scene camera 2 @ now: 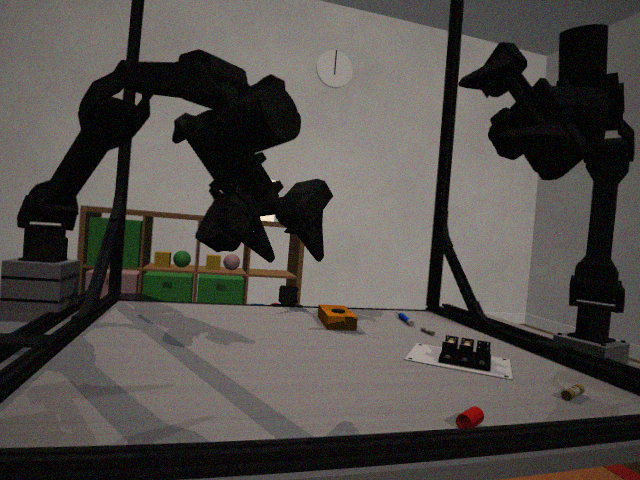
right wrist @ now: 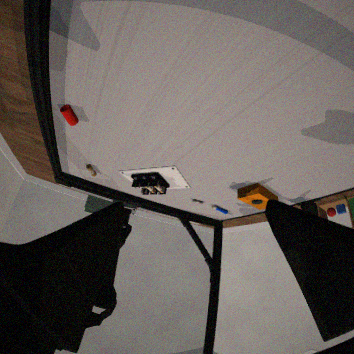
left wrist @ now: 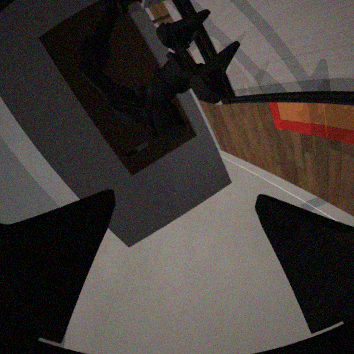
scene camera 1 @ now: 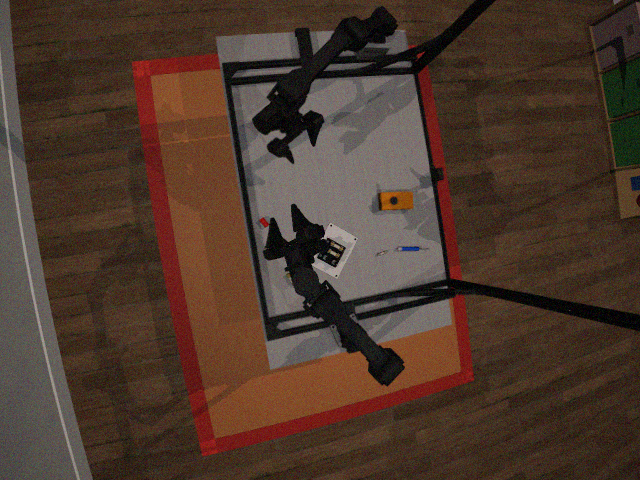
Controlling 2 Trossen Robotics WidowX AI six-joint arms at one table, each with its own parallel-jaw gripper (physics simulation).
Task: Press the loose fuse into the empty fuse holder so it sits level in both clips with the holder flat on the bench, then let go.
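Where they show: left gripper, fingertip midpoint: [scene camera 2: 477, 108] [left wrist: 187, 199] [scene camera 1: 282, 211]; right gripper, fingertip midpoint: [scene camera 2: 295, 259] [right wrist: 196, 208] [left wrist: 222, 24] [scene camera 1: 303, 154]; left arm's base at its link origin: [scene camera 2: 591, 338]; right arm's base at its link origin: [scene camera 2: 43, 260] [scene camera 1: 376, 34].
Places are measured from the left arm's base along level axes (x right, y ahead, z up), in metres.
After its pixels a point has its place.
The black fuse holder [scene camera 1: 331, 252] [scene camera 2: 465, 353] @(x 0.057, y 0.304, z -0.018 m) [right wrist: 150, 181] @(x 0.074, y 0.317, z -0.016 m) stands on a white plate [scene camera 1: 347, 241] @(x 0.148, y 0.292, z -0.039 m) [scene camera 2: 423, 353] @(x 0.133, y 0.324, z -0.039 m) [right wrist: 175, 175] @(x 0.132, y 0.339, z -0.039 m) flat on the bench. Brass shows in at least two of its bays. The loose fuse [scene camera 2: 572, 392] @(x -0.109, y 0.276, z -0.028 m) [right wrist: 91, 169] @(x -0.096, y 0.270, z -0.031 m), a small brass-coloured cylinder, lies on its side on the bench, apart from the plate; the left arm mostly covers it in scene camera 1. My left gripper [scene camera 1: 283, 212] @(x -0.071, y 0.482, z 0.327 m) [left wrist: 187, 199] @(x -0.071, y 0.482, z 0.327 m) is open and empty, high above the bench. My right gripper [scene camera 1: 303, 153] @(x 0.090, y 0.623, z 0.126 m) [scene camera 2: 296, 259] @(x 0.090, y 0.623, z 0.126 m) [right wrist: 196, 208] @(x 0.090, y 0.623, z 0.126 m) is open and empty, raised above the bench and away from the holder.
A red cylinder [scene camera 1: 264, 222] @(x -0.101, y 0.483, z -0.022 m) [scene camera 2: 469, 417] @(x -0.110, y 0.497, z -0.024 m) [right wrist: 69, 115] @(x -0.096, y 0.490, z -0.025 m) lies near the bench edge. An orange block [scene camera 1: 395, 200] @(x 0.375, y 0.356, z -0.007 m) [scene camera 2: 337, 317] @(x 0.328, y 0.386, z -0.013 m) [right wrist: 256, 196] @(x 0.348, y 0.383, z -0.011 m), a blue-handled tool [scene camera 1: 409, 249] @(x 0.358, y 0.159, z -0.028 m) [scene camera 2: 405, 318] @(x 0.349, y 0.171, z -0.029 m) [right wrist: 220, 209] @(x 0.359, y 0.167, z -0.030 m) and a small grey piece [scene camera 1: 381, 253] @(x 0.248, y 0.194, z -0.032 m) [scene camera 2: 427, 331] @(x 0.249, y 0.197, z -0.035 m) lie beyond the plate. Black frame bars border the bench.
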